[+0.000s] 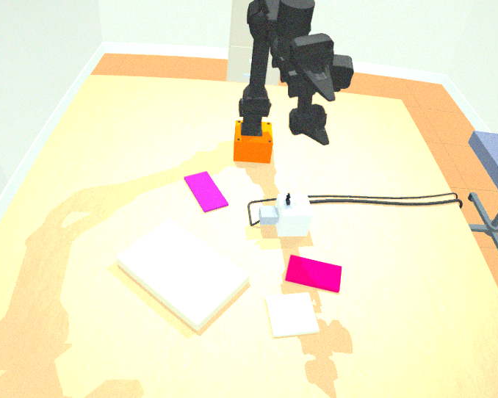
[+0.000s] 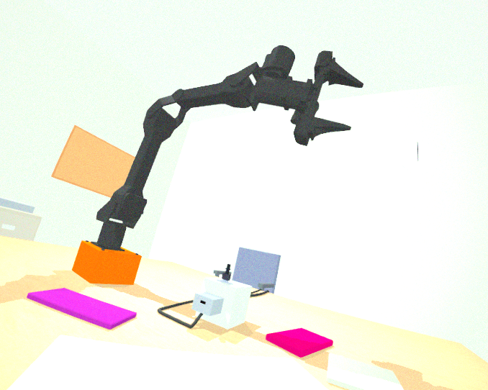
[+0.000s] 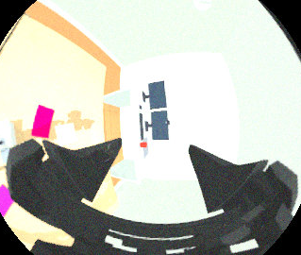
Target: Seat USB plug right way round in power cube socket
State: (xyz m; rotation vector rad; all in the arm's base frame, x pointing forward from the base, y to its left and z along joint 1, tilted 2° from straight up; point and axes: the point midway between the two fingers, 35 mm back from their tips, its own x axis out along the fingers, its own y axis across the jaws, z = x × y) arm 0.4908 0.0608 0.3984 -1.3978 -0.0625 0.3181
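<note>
Now: gripper tip 36 cm above the dark USB plug, 22 cm past it and 2 cm to the right of it. The rest, counted from my gripper tip: white square pad: 45 cm below, 5 cm ahead, 1 cm to the left; magenta slab: 45 cm below, 8 cm to the left, 6 cm behind; large white slab: 44 cm below, 23 cm to the right, 5 cm behind.
</note>
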